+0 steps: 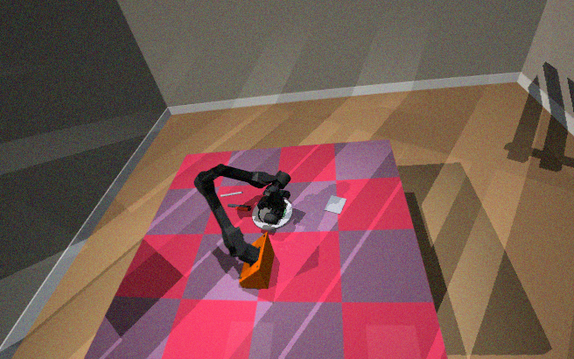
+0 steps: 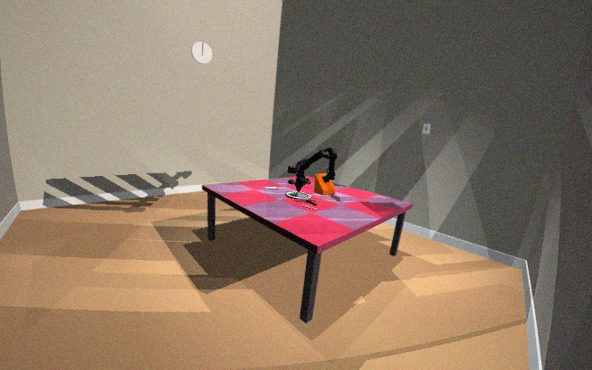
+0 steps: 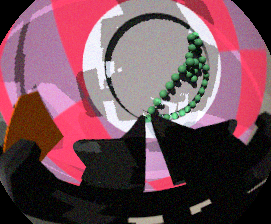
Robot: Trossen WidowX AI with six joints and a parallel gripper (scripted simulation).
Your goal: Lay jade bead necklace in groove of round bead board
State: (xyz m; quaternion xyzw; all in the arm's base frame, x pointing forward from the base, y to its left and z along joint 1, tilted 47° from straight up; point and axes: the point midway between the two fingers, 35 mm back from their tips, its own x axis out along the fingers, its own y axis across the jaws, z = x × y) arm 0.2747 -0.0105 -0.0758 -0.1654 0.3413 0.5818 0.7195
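The round white bead board lies 5 cm to the left of my gripper tip, 4 cm ahead of it and 1 cm below it. From my gripper tip the other things lie so: red-handled tool: 22 cm to the left, 9 cm ahead, 1 cm below; then flat grey pad: 26 cm to the right, 8 cm ahead, 2 cm below; then thin white rod: 29 cm to the left, 20 cm ahead, 2 cm below.
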